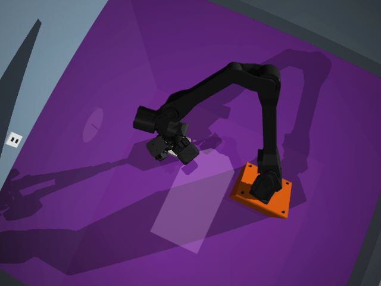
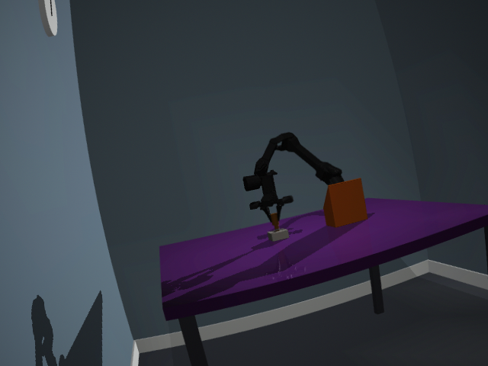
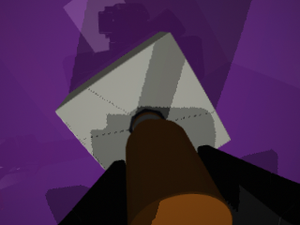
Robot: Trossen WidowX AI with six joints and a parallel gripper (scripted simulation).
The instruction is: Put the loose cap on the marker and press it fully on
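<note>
The holder block is 6 cm below my gripper tip. Also, from my gripper tip: orange cap (1 cm above).
</note>
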